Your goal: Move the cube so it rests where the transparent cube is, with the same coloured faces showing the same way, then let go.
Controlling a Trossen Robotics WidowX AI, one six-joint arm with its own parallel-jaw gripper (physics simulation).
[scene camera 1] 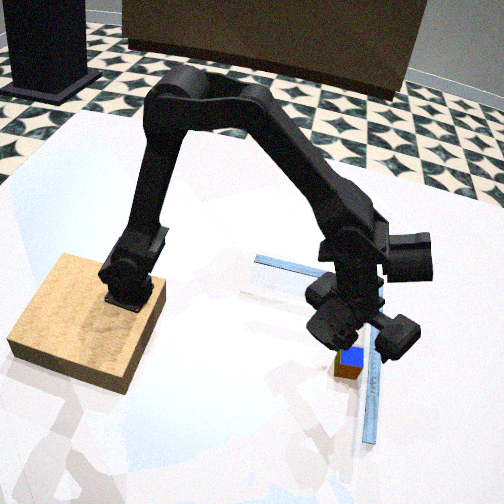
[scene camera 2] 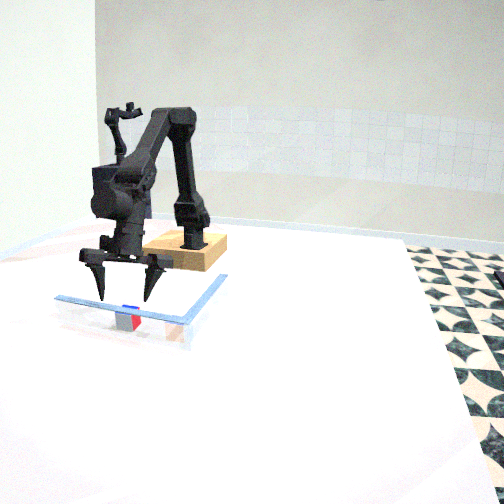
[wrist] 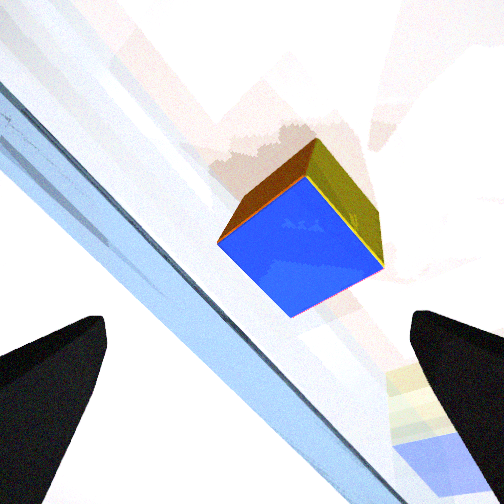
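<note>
The cube [scene camera 1: 350,362] rests on the white table, blue face up, with an orange side and a yellow side showing in the wrist view [wrist: 303,243]. In scene camera 2 it [scene camera 2: 126,316] shows a red side. My gripper [scene camera 1: 362,337] hangs open just above it, fingers either side and apart from it; it also shows in scene camera 2 [scene camera 2: 124,287] and the wrist view [wrist: 255,385]. A faint transparent cube [wrist: 430,430] with a pale yellow and a blue face lies at the lower right of the wrist view, close to the cube.
A pale blue L-shaped rail [scene camera 1: 372,385] lies on the table beside the cube; it crosses the wrist view [wrist: 190,300]. The arm's base stands on a wooden block [scene camera 1: 88,320] at the left. A dark cabinet [scene camera 1: 265,35] stands beyond the table.
</note>
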